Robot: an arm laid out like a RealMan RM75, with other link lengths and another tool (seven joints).
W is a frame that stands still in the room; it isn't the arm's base.
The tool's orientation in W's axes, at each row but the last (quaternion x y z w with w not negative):
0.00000 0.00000 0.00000 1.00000
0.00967 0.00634 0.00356 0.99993
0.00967 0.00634 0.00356 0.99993
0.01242 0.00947 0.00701 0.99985
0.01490 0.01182 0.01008 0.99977
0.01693 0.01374 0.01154 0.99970
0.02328 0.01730 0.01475 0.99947
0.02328 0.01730 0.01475 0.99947
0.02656 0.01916 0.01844 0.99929
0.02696 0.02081 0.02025 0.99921
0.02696 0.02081 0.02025 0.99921
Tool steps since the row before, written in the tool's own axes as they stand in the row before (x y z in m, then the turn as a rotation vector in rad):
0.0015 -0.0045 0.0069 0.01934 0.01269 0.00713
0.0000 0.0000 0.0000 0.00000 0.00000 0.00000
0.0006 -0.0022 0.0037 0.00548 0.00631 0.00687
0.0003 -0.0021 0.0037 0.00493 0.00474 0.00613
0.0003 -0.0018 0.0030 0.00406 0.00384 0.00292
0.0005 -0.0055 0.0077 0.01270 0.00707 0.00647
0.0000 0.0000 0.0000 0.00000 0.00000 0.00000
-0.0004 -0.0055 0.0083 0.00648 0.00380 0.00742
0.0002 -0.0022 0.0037 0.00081 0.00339 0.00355
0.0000 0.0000 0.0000 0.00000 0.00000 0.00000
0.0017 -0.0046 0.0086 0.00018 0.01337 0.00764
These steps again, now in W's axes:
0.0015 -0.0045 0.0069 0.01934 0.01269 0.00713
0.0000 0.0000 0.0000 0.00000 0.00000 0.00000
0.0007 -0.0023 0.0036 0.00552 0.00622 0.00692
0.0004 -0.0022 0.0036 0.00498 0.00466 0.00615
0.0004 -0.0019 0.0029 0.00405 0.00383 0.00294
0.0008 -0.0057 0.0075 0.01271 0.00715 0.00636
0.0000 0.0000 0.0000 0.00000 0.00000 0.00000
0.0001 -0.0059 0.0080 0.00663 0.00365 0.00737
0.0004 -0.0024 0.0036 0.00083 0.00323 0.00369
0.0000 0.0000 0.0000 0.00000 0.00000 0.00000
0.0022 -0.0050 0.0083 -0.00002 0.01294 0.00835

